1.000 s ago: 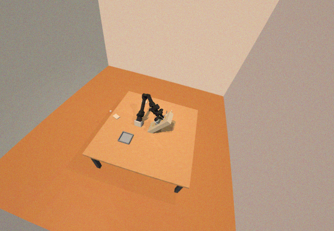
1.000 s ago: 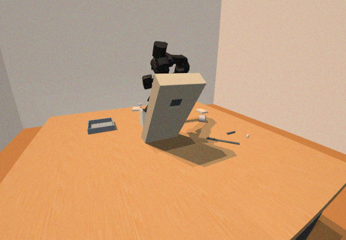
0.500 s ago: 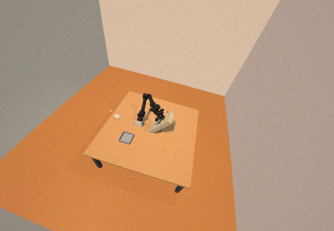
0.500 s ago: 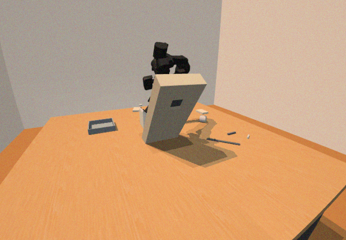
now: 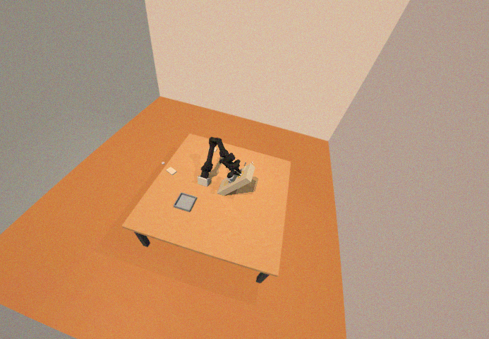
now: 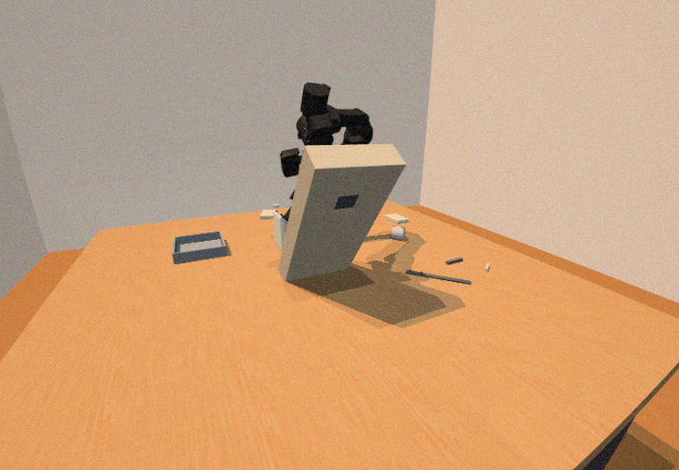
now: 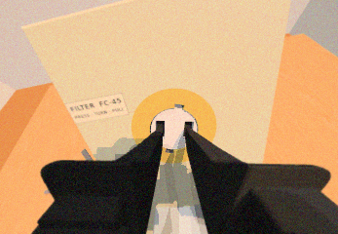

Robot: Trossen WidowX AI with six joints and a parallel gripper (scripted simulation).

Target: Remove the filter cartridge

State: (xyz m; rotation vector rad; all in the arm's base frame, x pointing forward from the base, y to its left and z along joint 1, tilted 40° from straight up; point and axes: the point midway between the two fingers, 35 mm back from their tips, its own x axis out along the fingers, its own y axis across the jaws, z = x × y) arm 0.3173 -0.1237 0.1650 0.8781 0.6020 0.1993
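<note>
Now: gripper tip 20 mm short of the white round filter cartridge and 10 mm above it. The rest, counted from my gripper tip: white spool (350 mm to the left, 260 mm behind, 240 mm below); beige service panel (80 mm below, 30 mm behind); short dark piece (390 mm to the left, 260 mm below, 30 mm behind).
</note>
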